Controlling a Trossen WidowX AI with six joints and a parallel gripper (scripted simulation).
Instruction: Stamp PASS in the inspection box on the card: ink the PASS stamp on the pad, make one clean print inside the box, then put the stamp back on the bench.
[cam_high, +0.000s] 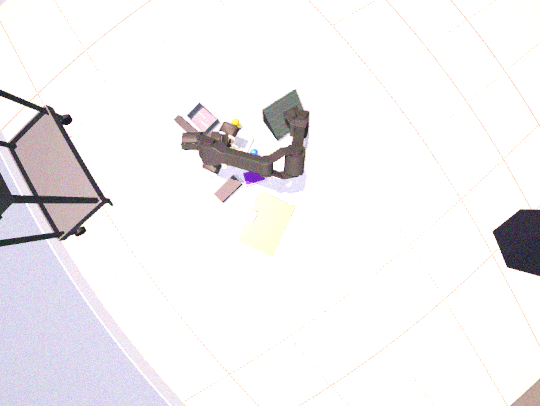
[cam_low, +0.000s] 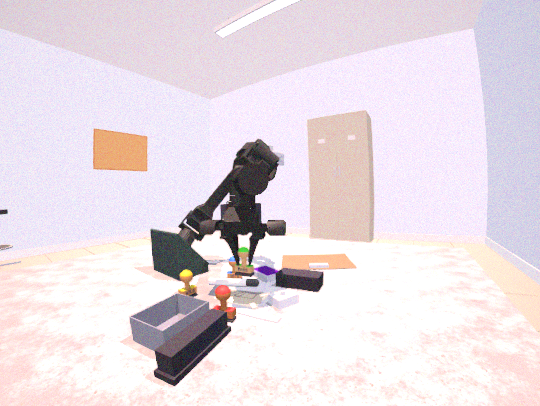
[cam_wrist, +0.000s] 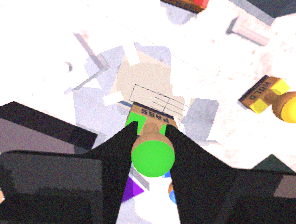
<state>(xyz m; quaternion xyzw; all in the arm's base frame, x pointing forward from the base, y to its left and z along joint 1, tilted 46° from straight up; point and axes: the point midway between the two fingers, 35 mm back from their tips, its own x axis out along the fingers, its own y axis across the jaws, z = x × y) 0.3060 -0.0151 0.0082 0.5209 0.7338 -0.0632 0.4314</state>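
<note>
My gripper tip is 10 mm to the left of the white card and 80 mm above it. Round my gripper tip: green-knobbed stamp (right at my gripper tip); then marker (60 mm behind, 40 mm to the left, 70 mm below); then small white block (90 mm ahead, 20 mm to the left, 60 mm below).
</note>
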